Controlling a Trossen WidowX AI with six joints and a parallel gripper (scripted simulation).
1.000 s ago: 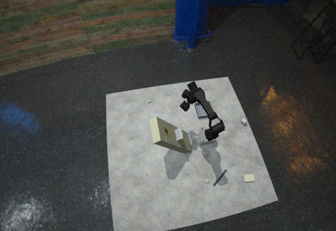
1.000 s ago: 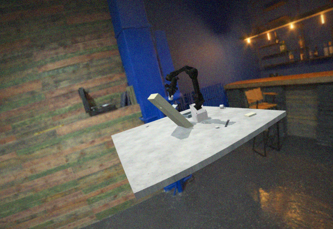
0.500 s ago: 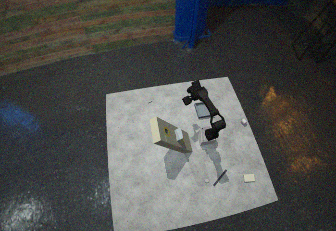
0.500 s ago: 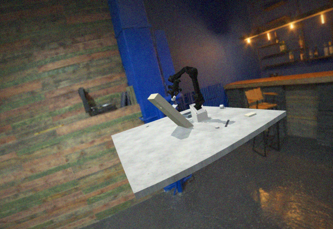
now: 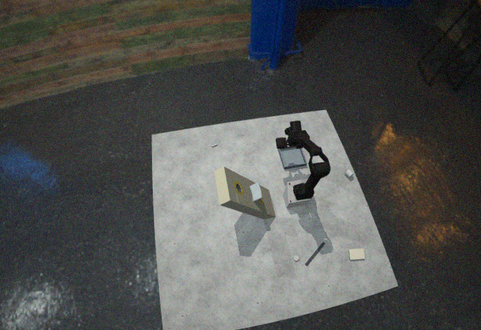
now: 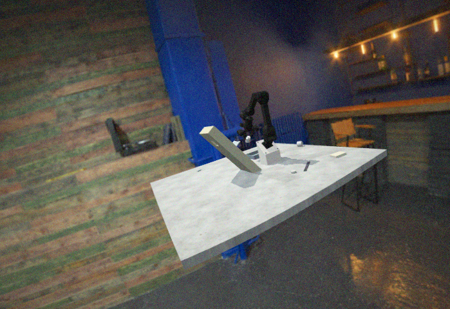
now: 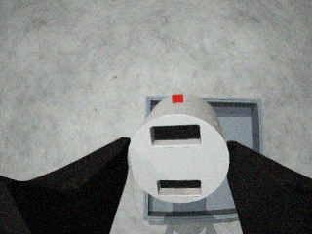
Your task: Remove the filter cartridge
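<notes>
My gripper tip is 16 cm above the tray, 5 cm past it and 1 cm to the right of it. From my gripper tip the other things lie so: round filter cartridge right at my gripper tip; beige block 72 cm to the left, 19 cm behind, 16 cm below; small pin 42 cm ahead, 21 cm to the right, 16 cm below.
</notes>
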